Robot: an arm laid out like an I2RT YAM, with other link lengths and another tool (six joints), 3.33 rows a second.
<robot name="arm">
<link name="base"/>
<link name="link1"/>
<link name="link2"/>
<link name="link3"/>
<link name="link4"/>
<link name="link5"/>
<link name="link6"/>
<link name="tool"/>
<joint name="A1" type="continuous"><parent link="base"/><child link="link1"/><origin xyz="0 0 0.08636" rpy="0 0 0"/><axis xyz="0 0 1"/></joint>
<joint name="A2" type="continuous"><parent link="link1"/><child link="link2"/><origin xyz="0.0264 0.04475 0.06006" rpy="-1.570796 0 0"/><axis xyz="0 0 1"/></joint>
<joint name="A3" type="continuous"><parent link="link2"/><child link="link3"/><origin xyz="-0.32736 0 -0.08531" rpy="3.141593 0 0"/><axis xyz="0 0 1"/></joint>
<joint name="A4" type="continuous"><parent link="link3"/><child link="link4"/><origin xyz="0.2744 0.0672 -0.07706" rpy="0 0 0"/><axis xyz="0 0 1"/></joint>
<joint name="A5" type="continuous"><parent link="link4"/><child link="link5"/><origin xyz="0.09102 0.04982 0.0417" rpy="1.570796 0 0"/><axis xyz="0 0 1"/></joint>
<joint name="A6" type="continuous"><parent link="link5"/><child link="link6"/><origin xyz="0.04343 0 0.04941" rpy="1.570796 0 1.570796"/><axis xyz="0 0 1"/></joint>
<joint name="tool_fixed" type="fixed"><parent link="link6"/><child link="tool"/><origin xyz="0.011 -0.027 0.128" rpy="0 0.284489 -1.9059"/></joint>
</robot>
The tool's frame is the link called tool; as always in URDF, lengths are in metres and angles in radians. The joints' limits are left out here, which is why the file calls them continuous.
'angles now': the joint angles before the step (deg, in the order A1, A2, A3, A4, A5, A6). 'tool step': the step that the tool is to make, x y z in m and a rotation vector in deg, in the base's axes. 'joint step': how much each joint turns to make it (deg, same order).
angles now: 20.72 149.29 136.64 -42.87 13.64 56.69
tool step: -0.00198 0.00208 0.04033 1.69 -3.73 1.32
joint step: -0.02 -5.39 -4.65 3.56 -1.01 -0.94
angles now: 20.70 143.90 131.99 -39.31 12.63 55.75
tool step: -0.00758 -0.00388 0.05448 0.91 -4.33 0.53
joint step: -0.05 -6.30 -3.74 2.01 0.13 -0.91
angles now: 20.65 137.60 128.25 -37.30 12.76 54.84
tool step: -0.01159 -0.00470 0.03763 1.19 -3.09 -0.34
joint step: 0.03 -5.33 -4.18 2.10 0.25 0.29
